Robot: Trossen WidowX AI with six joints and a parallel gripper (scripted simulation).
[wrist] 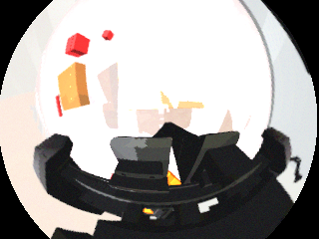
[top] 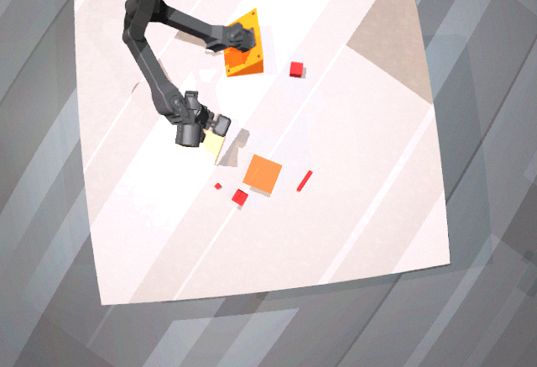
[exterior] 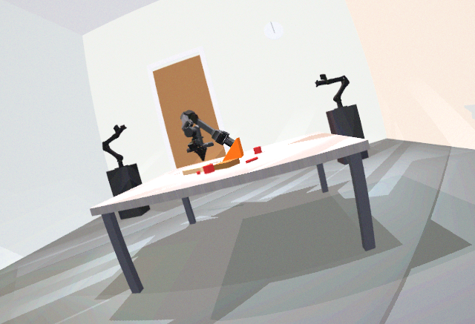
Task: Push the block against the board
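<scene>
My gripper tip is now 20 cm short of the orange square block, 16 cm to the right of it and 4 cm above it. Also, from my gripper tip: tiny red piece: 22 cm ahead, 4 cm below; thin red stick: 30 cm to the left, 25 cm ahead, 4 cm below; board: 6 cm ahead, 4 cm to the right, 4 cm below.
</scene>
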